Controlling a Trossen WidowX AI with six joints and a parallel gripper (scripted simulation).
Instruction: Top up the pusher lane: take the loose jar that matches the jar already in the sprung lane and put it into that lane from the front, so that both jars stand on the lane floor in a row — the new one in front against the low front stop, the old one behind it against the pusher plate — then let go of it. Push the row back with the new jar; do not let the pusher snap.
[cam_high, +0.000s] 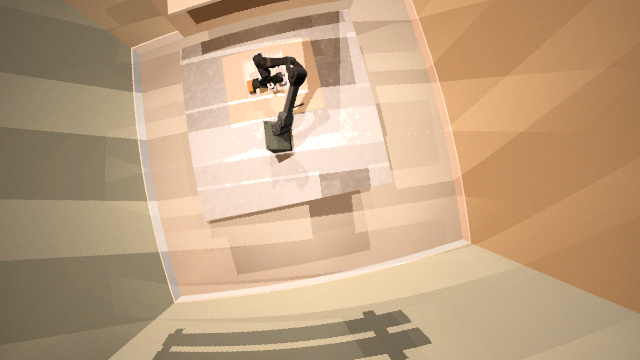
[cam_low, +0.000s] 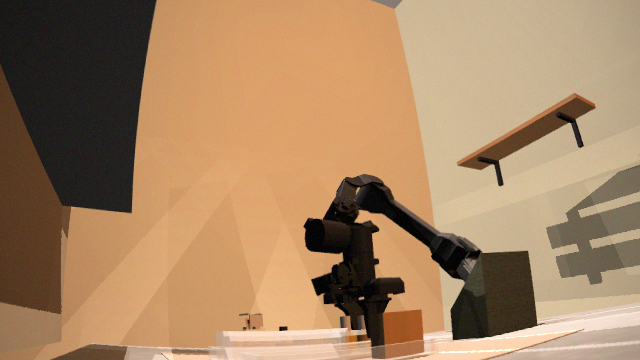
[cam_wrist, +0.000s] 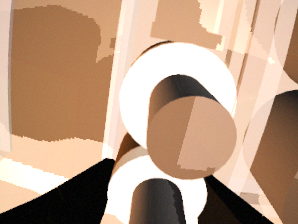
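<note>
My gripper tip is now 150 mm short of the clear lane, 30 mm to the right of it and 10 mm above it.
</note>
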